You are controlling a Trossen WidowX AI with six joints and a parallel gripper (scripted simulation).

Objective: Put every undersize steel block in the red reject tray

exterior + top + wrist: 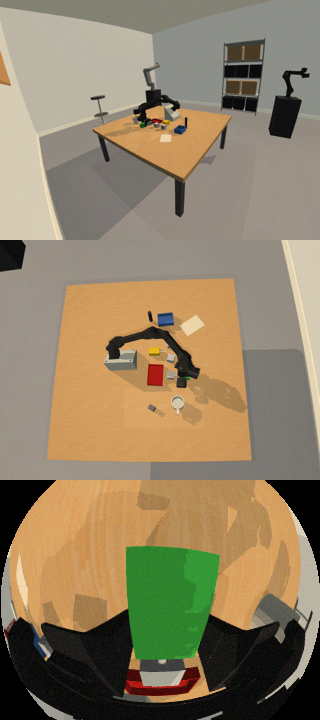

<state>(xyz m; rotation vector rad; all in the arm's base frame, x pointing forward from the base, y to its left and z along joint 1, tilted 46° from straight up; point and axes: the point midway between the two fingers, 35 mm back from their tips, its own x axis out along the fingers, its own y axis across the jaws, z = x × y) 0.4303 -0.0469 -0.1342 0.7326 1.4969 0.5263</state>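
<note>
My gripper tip is 70 mm past the steel block, 10 mm to the right of it and 10 mm below it. From my gripper tip the other things lie so: green GO gauge: 20 mm above, 10 mm behind; red reject tray: 180 mm behind, 20 mm to the left; white mug: 190 mm to the right, 40 mm behind, 20 mm above.
</note>
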